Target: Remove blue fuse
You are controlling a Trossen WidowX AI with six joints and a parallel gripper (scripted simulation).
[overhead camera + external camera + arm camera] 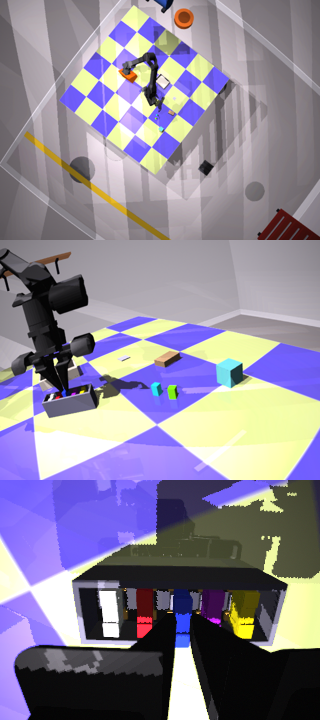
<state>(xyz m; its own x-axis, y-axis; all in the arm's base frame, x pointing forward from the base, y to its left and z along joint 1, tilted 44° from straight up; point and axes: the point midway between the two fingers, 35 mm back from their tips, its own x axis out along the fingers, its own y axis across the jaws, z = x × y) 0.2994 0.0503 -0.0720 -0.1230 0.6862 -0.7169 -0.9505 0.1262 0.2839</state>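
My gripper tip is now 2 cm short of the purple fuse, 2 cm above it and 1 cm to the left of it. Round my gripper tip: blue fuse: 1 cm below; yellow fuse: 4 cm ahead, 2 cm below, 1 cm to the right; red fuse: 2 cm below, 2 cm behind, 1 cm to the left.
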